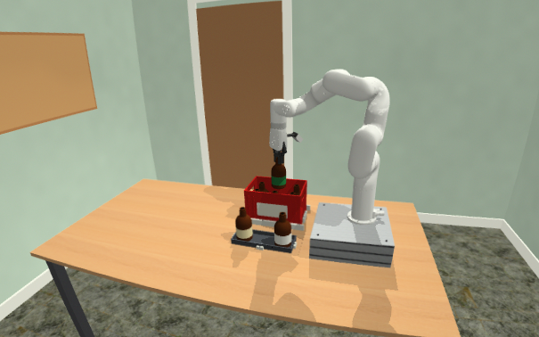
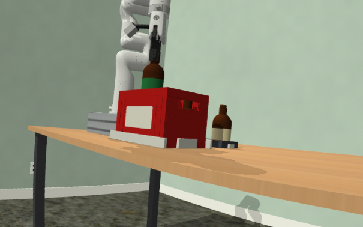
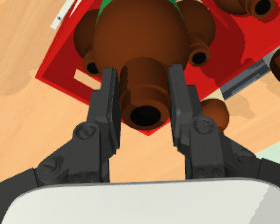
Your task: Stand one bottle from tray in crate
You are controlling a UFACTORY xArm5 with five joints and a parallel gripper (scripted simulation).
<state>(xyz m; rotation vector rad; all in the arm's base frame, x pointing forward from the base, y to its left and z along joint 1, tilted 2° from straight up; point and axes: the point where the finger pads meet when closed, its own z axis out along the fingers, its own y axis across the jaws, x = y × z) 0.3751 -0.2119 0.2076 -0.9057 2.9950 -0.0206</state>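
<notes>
The red crate lies 21 cm below my hand, 4 cm to the left of it and 1 cm ahead of it. Round my hand: dark tray: 29 cm below, 27 cm to the left, 6 cm ahead.
</notes>
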